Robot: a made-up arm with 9 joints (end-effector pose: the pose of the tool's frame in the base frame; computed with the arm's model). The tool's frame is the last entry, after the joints. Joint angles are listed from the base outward.
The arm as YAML. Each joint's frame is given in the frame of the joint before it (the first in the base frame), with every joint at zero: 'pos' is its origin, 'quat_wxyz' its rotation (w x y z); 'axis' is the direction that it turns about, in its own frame. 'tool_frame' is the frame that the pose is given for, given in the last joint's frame.
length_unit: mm
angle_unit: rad
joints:
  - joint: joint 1
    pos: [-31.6, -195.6, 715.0]
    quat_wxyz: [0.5, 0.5, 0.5, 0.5]
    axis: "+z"
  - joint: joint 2
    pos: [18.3, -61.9, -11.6]
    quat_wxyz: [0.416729, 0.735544, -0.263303, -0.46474]
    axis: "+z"
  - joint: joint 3
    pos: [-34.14, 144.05, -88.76]
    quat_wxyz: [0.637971, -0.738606, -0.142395, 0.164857]
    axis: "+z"
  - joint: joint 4
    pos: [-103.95, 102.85, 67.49]
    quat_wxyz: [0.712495, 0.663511, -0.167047, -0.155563]
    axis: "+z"
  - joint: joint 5
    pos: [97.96, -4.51, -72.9]
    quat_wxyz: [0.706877, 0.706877, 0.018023, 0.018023]
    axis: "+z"
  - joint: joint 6
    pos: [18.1, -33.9, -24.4]
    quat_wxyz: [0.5, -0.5, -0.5, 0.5]
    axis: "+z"
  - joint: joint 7
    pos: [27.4, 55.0, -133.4]
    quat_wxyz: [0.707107, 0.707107, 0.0, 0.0]
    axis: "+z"
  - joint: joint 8
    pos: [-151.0, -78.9, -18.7]
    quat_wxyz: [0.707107, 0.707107, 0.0, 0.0]
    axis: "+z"
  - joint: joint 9
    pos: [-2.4, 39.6, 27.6]
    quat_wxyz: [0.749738, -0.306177, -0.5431, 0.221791]
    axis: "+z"
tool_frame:
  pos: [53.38, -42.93, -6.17]
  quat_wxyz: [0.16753, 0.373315, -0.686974, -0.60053]
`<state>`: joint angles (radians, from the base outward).
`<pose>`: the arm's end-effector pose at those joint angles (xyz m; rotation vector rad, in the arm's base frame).
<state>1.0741 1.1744 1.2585 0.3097 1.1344 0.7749 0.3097 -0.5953 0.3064</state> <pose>0.3392 -0.3581 0.7611 -0.0131 -0.5612 -0.3013</pose>
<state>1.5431 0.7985 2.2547 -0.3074 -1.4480 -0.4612 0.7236 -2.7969 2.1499</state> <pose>-0.0404 -0.6114 0.5955 1.1101 -1.8523 -0.9210</pose>
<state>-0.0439 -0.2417 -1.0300 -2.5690 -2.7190 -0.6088 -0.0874 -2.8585 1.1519</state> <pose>0.0066 -0.1169 0.3978 -0.4129 0.6946 -0.7857</pose>
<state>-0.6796 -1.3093 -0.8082 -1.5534 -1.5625 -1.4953 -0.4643 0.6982 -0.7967</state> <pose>-0.3498 -0.0592 0.4467 2.3312 0.2277 1.3111</pose>
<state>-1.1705 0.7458 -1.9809 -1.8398 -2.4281 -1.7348 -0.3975 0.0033 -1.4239</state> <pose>0.2154 -0.4390 0.7832 -0.5594 1.6076 1.2965</pose>
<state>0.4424 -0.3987 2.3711 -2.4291 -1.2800 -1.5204 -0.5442 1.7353 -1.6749</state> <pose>-0.0265 -0.3847 0.6149 -0.5240 0.3164 1.3970</pose>
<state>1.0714 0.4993 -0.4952 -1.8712 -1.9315 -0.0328 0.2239 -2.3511 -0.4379</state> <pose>0.4113 0.1015 0.9491 1.8386 -1.3847 -0.3161</pose>
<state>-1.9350 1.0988 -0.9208 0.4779 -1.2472 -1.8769 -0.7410 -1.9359 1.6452</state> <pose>0.4241 -0.0848 0.6917 -2.1185 -0.7954 -0.0890</pose>
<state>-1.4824 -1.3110 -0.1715 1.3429 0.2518 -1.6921 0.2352 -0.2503 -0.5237</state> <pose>0.2195 -0.6935 0.2422 -1.3630 -1.0055 -0.5331</pose>
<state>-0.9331 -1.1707 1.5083 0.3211 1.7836 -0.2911 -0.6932 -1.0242 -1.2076</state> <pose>0.0530 -0.3663 0.2089 0.2315 -0.2761 0.3682</pose>
